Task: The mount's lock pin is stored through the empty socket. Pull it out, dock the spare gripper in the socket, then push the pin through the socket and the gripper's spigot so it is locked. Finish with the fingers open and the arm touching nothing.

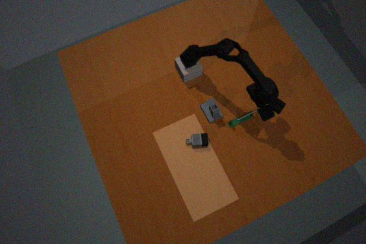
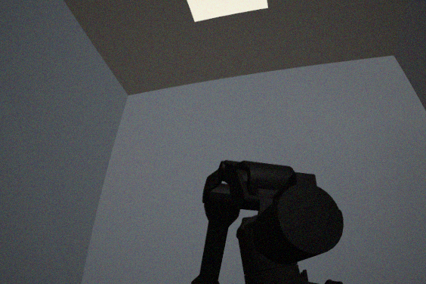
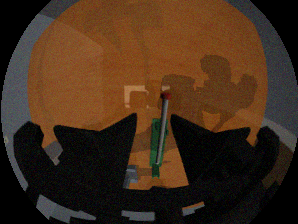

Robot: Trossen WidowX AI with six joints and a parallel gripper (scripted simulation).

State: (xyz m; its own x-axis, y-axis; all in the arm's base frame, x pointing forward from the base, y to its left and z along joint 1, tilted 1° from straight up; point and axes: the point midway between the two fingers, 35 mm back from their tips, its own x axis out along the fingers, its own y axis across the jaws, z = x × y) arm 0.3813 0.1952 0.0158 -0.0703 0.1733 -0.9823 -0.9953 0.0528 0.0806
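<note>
Right now the flat green strip is 10 cm to the right of my gripper tip, 4 cm below it and 1 cm ahead of it. Also, from my gripper tip: spare gripper 36 cm to the right, 4 cm below, 1 cm ahead; grey mount 21 cm to the right, 10 cm behind, 2 cm below.
</note>
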